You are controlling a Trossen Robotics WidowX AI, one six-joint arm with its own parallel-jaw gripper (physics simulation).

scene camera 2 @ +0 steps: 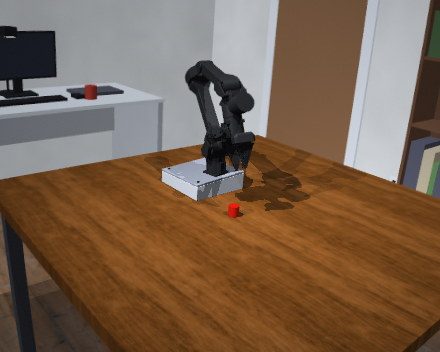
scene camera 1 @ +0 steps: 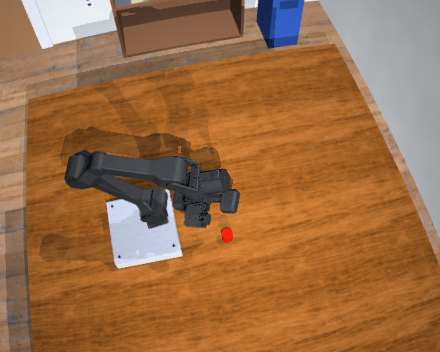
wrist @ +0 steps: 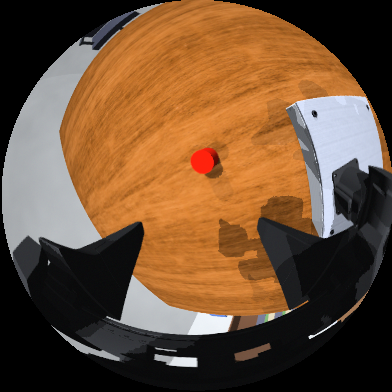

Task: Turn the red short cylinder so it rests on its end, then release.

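The red short cylinder (scene camera 1: 227,235) (scene camera 2: 233,210) (wrist: 203,161) stands upright on its end on the wooden table (scene camera 1: 300,200) (scene camera 2: 150,240) (wrist: 150,90). Its round flat top faces up in the wrist view. My gripper (scene camera 2: 241,167) (wrist: 201,226) is open, with nothing between its fingers. It hangs above the table, apart from the cylinder, on the side toward the arm's base in scene camera 2. In scene camera 1 the fingertips are hidden under the wrist and gripper body.
The arm's white base box (scene camera 1: 145,240) (scene camera 2: 180,182) (wrist: 345,130) sits beside the cylinder. A brown shelf (scene camera 1: 182,37) and a blue bin (scene camera 1: 281,25) stand beyond the table's edge. A white desk (scene camera 2: 135,97) with a monitor (scene camera 2: 30,55) and a red mug (scene camera 2: 90,92) stands behind.
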